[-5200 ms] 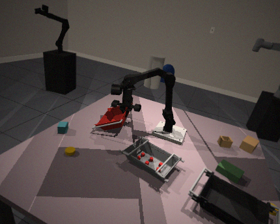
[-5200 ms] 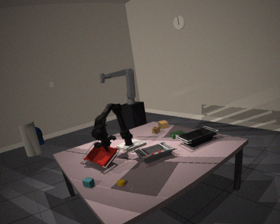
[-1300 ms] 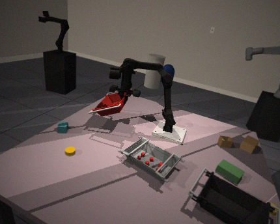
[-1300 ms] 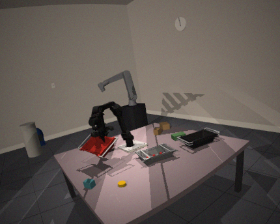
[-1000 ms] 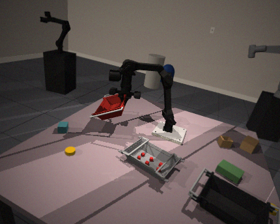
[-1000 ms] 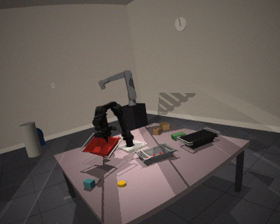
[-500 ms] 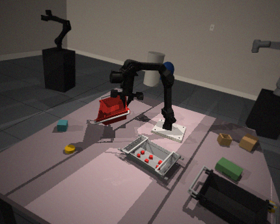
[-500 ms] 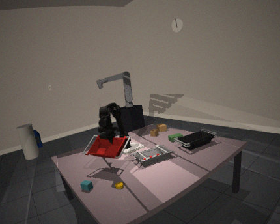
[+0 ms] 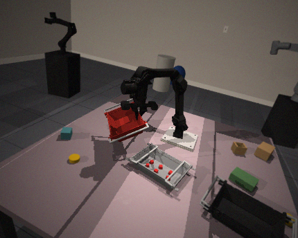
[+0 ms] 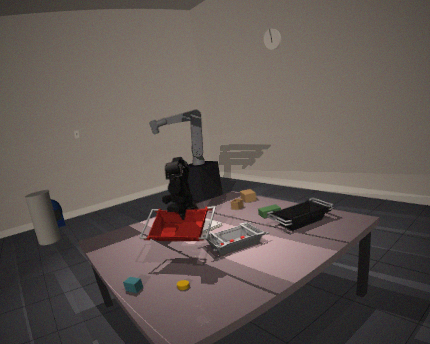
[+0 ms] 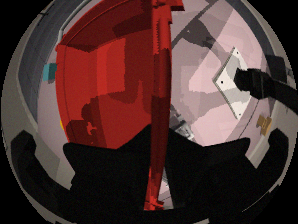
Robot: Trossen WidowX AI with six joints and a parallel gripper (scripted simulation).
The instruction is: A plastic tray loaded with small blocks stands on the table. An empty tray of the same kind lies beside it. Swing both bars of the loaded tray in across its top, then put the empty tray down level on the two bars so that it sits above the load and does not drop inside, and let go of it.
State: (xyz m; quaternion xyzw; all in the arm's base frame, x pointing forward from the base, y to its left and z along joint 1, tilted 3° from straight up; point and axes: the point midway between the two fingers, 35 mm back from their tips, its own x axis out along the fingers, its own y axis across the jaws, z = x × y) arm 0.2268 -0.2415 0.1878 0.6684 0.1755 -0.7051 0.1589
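Now: the red tray 7 cm to the right of my gripper tip and 3 cm ahead of it. From my gripper tip the other things lie so: teal cube (38 cm to the right, 16 cm below, 6 cm ahead); then green block (60 cm to the left, 16 cm below, 7 cm ahead).
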